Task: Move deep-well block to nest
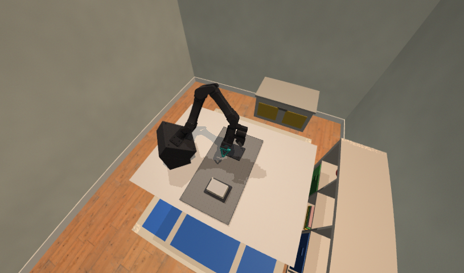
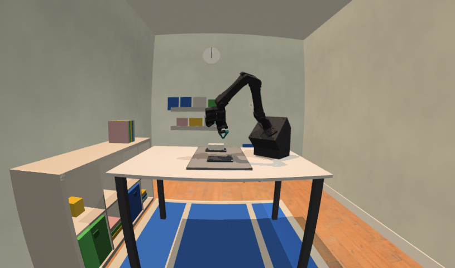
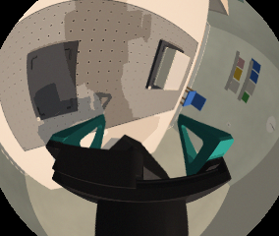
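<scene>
The 96-well deep-well block is 5 cm ahead of my hand, 20 cm to the right of it and 13 cm below it.
</scene>
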